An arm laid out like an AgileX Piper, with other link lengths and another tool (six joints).
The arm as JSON. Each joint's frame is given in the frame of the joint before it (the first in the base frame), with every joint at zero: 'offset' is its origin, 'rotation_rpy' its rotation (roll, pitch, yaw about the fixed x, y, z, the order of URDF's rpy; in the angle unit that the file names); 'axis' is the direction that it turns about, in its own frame. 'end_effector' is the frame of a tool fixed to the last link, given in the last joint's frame.
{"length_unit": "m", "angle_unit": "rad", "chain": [
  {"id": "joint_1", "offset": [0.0, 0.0, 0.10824], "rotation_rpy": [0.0, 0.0, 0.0], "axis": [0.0, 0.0, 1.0]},
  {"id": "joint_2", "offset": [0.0, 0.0, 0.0], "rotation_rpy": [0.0, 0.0, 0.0], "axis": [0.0, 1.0, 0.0]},
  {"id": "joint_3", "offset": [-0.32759, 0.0, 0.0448], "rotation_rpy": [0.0, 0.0, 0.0], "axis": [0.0, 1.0, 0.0]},
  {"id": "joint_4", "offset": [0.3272, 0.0, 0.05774], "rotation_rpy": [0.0, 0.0, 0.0], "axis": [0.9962, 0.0, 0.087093]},
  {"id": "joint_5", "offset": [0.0, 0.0, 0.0], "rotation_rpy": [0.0, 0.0, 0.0], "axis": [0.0, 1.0, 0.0]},
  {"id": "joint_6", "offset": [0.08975, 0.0, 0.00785], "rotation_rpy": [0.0, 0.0, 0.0], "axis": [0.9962, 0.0, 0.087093]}
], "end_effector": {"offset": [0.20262, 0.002, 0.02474], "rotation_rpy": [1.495, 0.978, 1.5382]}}
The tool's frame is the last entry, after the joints.
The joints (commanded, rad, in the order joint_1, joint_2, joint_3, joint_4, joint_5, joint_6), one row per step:
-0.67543, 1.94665, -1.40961, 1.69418, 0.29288, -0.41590
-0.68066, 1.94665, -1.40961, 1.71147, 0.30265, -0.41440
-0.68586, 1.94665, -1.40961, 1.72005, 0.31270, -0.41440
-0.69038, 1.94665, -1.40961, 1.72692, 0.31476, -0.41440
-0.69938, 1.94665, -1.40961, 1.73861, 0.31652, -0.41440
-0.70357, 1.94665, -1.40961, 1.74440, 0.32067, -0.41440
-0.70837, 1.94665, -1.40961, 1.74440, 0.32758, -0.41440
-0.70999, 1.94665, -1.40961, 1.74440, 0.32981, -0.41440
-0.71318, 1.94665, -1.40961, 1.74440, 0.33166, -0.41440
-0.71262, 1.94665, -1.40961, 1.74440, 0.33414, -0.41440
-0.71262, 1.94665, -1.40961, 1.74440, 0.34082, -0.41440
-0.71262, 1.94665, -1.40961, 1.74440, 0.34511, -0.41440
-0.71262, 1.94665, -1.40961, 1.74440, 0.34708, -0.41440
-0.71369, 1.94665, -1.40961, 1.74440, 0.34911, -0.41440
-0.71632, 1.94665, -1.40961, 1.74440, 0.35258, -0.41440
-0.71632, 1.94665, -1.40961, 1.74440, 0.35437, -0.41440
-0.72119, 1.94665, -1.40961, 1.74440, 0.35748, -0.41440
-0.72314, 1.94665, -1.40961, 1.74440, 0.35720, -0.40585
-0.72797, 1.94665, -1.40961, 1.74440, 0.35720, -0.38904
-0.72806, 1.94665, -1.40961, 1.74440, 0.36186, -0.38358
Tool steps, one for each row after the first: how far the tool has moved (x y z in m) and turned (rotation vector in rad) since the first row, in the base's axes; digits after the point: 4 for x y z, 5 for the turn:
-0.0005, -0.0014, 0.0019, 0.01590, -0.01390, -0.00460
-0.0011, -0.0023, 0.0033, 0.02435, -0.02261, -0.00456
-0.0025, -0.0049, 0.0039, 0.02956, -0.02740, -0.01024
-0.0058, -0.0104, 0.0050, 0.03791, -0.03498, -0.02276
-0.0068, -0.0122, 0.0057, 0.04280, -0.04004, -0.02578
-0.0079, -0.0134, 0.0063, 0.04434, -0.04282, -0.02442
-0.0082, -0.0139, 0.0065, 0.04483, -0.04372, -0.02405
-0.0093, -0.0154, 0.0066, 0.04520, -0.04451, -0.02559
-0.0087, -0.0144, 0.0069, 0.04580, -0.04546, -0.02282
-0.0078, -0.0128, 0.0074, 0.04737, -0.04805, -0.01687
-0.0073, -0.0117, 0.0078, 0.04838, -0.04971, -0.01304
-0.0070, -0.0112, 0.0079, 0.04885, -0.05047, -0.01129
-0.0072, -0.0114, 0.0081, 0.04930, -0.05129, -0.01055
-0.0078, -0.0121, 0.0084, 0.05005, -0.05270, -0.01008
-0.0076, -0.0117, 0.0086, 0.05047, -0.05339, -0.00849
-0.0092, -0.0139, 0.0088, 0.05107, -0.05473, -0.01058
-0.0100, -0.0151, 0.0087, 0.05841, -0.05741, -0.01593
-0.0121, -0.0181, 0.0086, 0.07292, -0.06298, -0.02696
-0.0115, -0.0170, 0.0090, 0.07879, -0.06650, -0.02489

